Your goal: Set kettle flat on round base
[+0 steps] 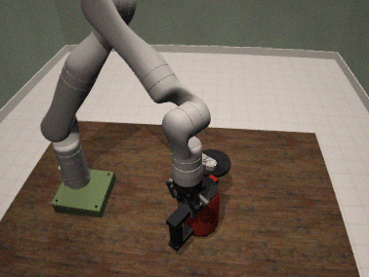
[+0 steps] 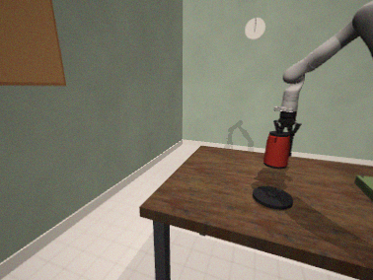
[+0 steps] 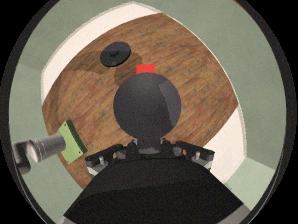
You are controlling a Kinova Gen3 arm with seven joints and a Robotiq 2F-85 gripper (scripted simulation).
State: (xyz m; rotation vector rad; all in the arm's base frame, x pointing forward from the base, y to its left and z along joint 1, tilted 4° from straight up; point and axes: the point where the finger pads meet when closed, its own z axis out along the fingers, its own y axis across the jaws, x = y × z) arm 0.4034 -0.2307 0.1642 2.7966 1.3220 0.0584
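The red kettle lies 2 cm ahead of my hand, 2 cm to the left of it and 5 cm below it. Round my hand: round base (11 cm ahead, 34 cm to the left, 17 cm below).
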